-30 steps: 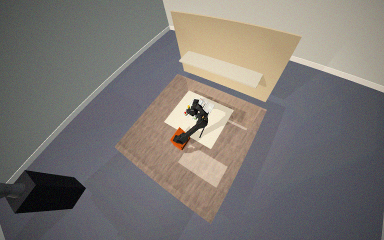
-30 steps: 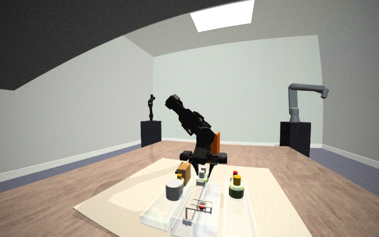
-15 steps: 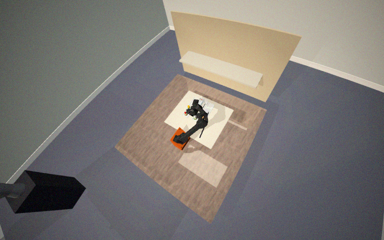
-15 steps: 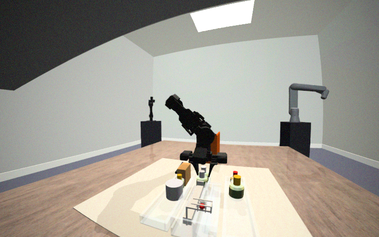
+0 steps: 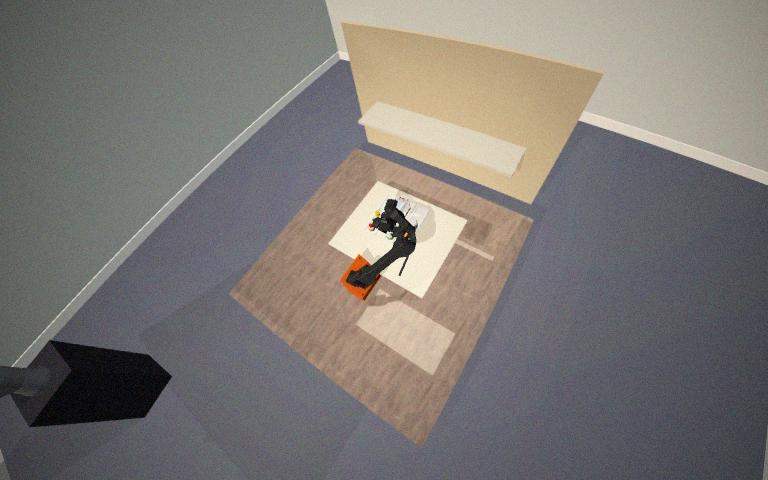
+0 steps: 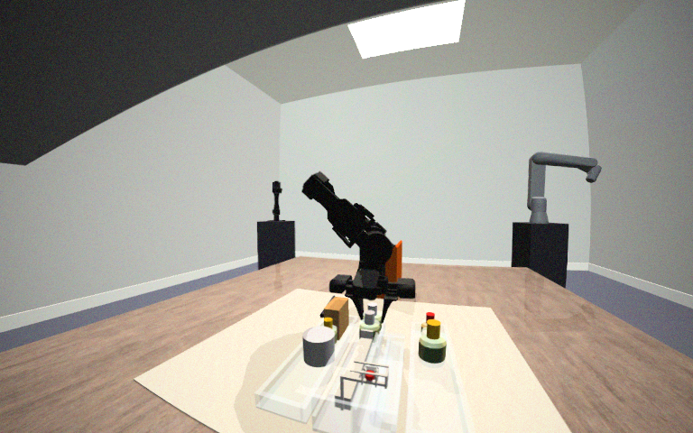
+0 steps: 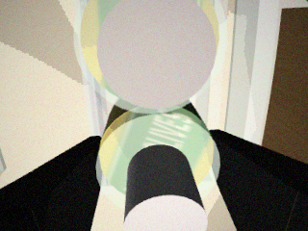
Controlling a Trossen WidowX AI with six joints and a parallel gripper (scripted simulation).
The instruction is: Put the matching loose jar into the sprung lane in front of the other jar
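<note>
Right now the brown box is 80 mm to the right of my gripper tip, 10 mm ahead of it and 10 mm above it. Also, from my gripper tip: grey cylinder 120 mm ahead, 90 mm to the right.
</note>
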